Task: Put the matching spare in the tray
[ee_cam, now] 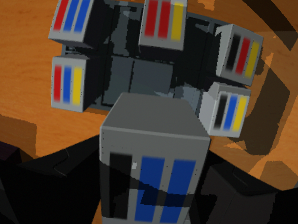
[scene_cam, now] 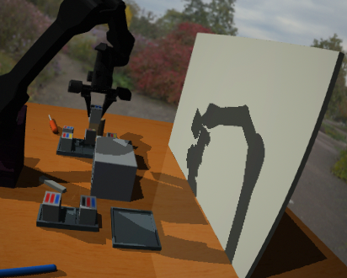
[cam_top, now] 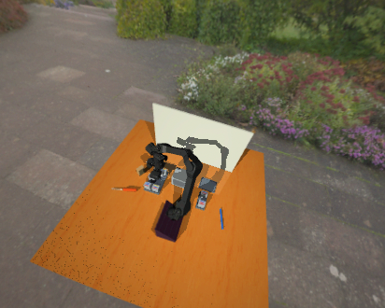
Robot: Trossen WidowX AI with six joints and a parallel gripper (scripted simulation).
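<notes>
Right now the dark tray is 35 cm to the right of my gripper tip, 12 cm below it and 12 cm ahead of it. Also, from my gripper tip: brown block: 17 cm to the left, 9 cm below, 1 cm ahead; grey spare: 2 cm above; grey mounted unit: 15 cm to the right, 7 cm below, 7 cm ahead.
</notes>
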